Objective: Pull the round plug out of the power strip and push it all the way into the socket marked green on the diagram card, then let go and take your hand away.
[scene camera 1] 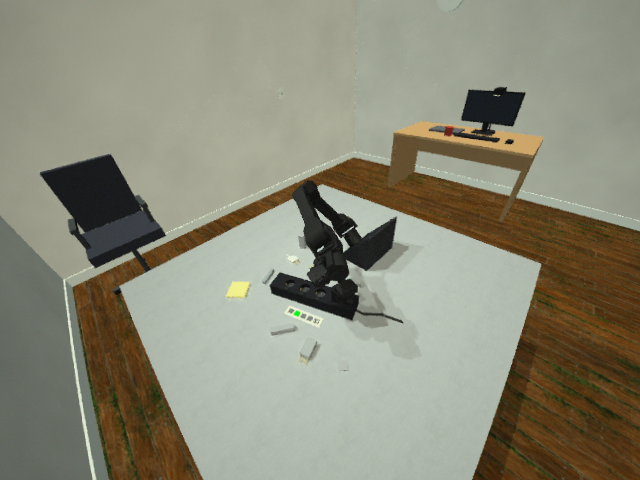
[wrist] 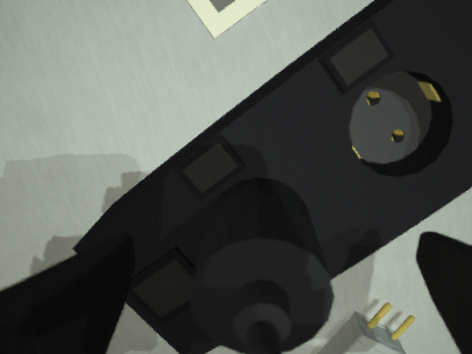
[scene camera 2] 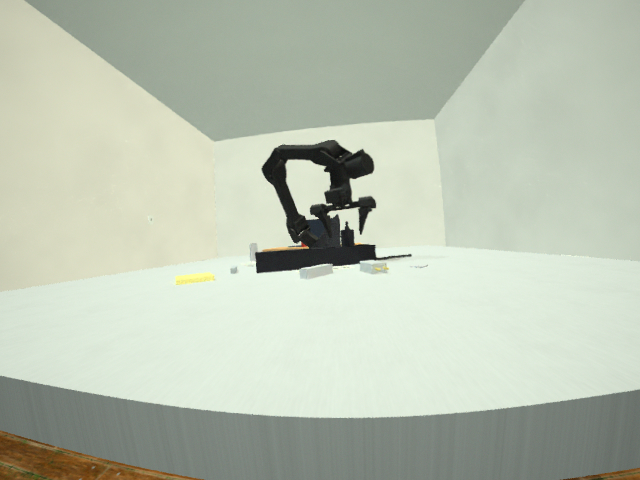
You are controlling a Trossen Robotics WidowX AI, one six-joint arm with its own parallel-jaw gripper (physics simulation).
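Pixels of known places: gripper, fingertip midpoint: (scene camera 1: 334,292) (wrist: 278,248) (scene camera 2: 345,236); arm's base, origin of the base link: (scene camera 1: 356,243) (scene camera 2: 315,244).
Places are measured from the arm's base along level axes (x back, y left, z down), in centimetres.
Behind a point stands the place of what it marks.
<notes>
The black power strip (scene camera 1: 310,303) {x -35.6, y 2.3, z 3.6 cm} (scene camera 2: 310,259) {x -36.4, y -0.8, z 3.2 cm} (wrist: 295,120) {x -32.9, y 7.4, z 0.6 cm} lies on the white table. The round black plug (scene camera 2: 347,238) {x -31.6, y 9.8, z -1.6 cm} (wrist: 262,265) {x -30.7, y 9.6, z -4.1 cm} stands upright in the strip near its cable end; the arm hides it in scene camera 1. My gripper (scene camera 1: 333,287) {x -30.1, y 9.3, z -2.3 cm} (scene camera 2: 345,235) {x -30.1, y 9.3, z -2.3 cm} (wrist: 278,248) {x -30.1, y 9.3, z -2.3 cm} is open and empty, pointing down. Its fingers are on either side of the plug's top, apart from it. An open round socket (wrist: 390,125) {x -30.9, y 3.8, z 2.4 cm} shows beside the plug in the wrist view. The diagram card (scene camera 1: 303,316) {x -40.3, y 2.9, z 5.5 cm} (wrist: 215,25) {x -37.4, y 8.9, z 5.5 cm} lies in front of the strip; its second square from the left is green.
A grey two-pin plug (scene camera 1: 308,348) {x -49.0, y 12.9, z 3.5 cm} (scene camera 2: 372,267) {x -51.7, y 11.7, z 4.2 cm} (wrist: 362,337), a grey bar (scene camera 1: 283,329) {x -48.9, y 1.8, z 3.7 cm} (scene camera 2: 316,271) {x -50.4, y 0.9, z 4.5 cm} and a yellow pad (scene camera 1: 238,289) {x -47.0, y -26.2, z 4.7 cm} (scene camera 2: 194,279) {x -50.1, y -24.6, z 4.9 cm} lie around the strip. A dark upright panel (scene camera 1: 374,245) {x -3.6, y 10.2, z -5.8 cm} stands behind. The strip's cable (scene camera 1: 379,314) {x -24.2, y 24.3, z 5.0 cm} runs off its end.
</notes>
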